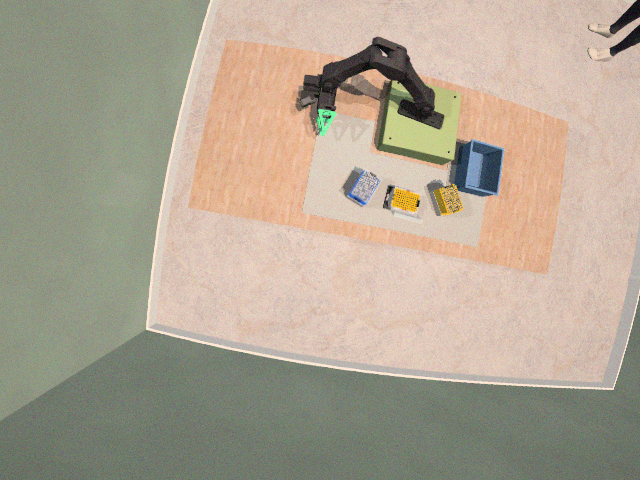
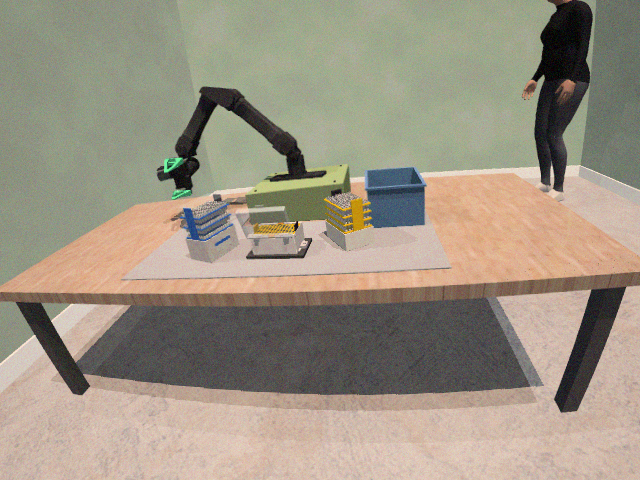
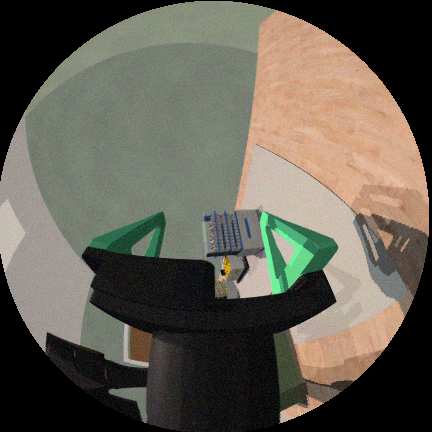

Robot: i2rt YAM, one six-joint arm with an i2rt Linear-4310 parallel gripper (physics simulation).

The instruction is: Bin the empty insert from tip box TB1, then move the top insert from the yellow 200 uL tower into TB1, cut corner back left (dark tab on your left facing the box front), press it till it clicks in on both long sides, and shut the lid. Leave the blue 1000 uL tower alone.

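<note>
TB1 [image 1: 405,200] [image 2: 277,244] is a pale box on a black base. A yellow insert [image 1: 405,198] [image 2: 273,228] [image 3: 227,267] sits in it. Its lid [image 2: 268,213] is open. The yellow 200 uL tower [image 1: 447,199] [image 2: 347,219] stands to the right of TB1, inserts stacked on a pale base. The blue 1000 uL tower [image 1: 363,187] [image 2: 210,229] [image 3: 232,233] stands to the left. My gripper [image 1: 322,134] [image 2: 176,180] [image 3: 212,216] has green fingers wide open with nothing between them. It hangs high at the back left, apart from the boxes. Cut corner and dark tab details are too small to tell.
A blue bin [image 1: 464,167] [image 2: 398,206] stands at the right, beyond the yellow tower. The arm's green base block [image 1: 413,143] [image 2: 294,193] is behind the boxes. The towers and TB1 stand on a grey mat [image 1: 330,180] [image 2: 392,258] [image 3: 310,200]. A person [image 2: 566,56] stands beyond the table.
</note>
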